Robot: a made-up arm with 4 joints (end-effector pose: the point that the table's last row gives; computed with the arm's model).
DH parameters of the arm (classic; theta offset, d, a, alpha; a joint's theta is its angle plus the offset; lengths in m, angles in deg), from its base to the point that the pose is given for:
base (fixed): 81.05 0 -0.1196 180
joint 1: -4.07 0 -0.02 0
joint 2: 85.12 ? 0.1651 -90
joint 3: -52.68 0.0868 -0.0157 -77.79
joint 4: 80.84 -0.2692 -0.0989 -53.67
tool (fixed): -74.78 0.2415 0 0
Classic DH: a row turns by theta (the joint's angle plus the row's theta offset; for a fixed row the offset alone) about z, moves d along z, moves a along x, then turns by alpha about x.
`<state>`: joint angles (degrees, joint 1 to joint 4).
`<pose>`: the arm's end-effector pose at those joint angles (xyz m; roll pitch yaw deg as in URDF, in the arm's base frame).
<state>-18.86 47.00 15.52 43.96</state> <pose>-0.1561 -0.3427 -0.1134 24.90 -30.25 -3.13</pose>
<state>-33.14 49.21 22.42 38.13</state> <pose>-0.1088 -0.3535 -0.1246 18.74 -34.11 7.47</pose>
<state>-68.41 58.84 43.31 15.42</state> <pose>-0.0253 -0.3106 -0.1689 2.93 -46.82 22.37</pose>
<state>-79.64 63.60 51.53 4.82</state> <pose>-0.0128 -0.2751 -0.1912 0.09 -52.56 20.68</pose>
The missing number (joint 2, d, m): 0.0546
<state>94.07 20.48 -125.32 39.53</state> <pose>-0.3781 -0.2819 0.1121 171.62 61.75 19.64</pose>
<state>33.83 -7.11 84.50 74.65</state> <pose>0.0684 -0.4898 -0.2019 -73.62 -49.26 109.63</pose>
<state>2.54 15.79 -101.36 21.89</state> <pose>0.1671 -0.4072 0.1631 129.57 77.04 92.94</pose>
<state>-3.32 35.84 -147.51 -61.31</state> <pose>0.3310 -0.2585 -0.0288 153.25 28.18 -169.16</pose>
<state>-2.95 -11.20 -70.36 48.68</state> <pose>0.1231 -0.3659 0.1219 67.98 45.17 47.64</pose>
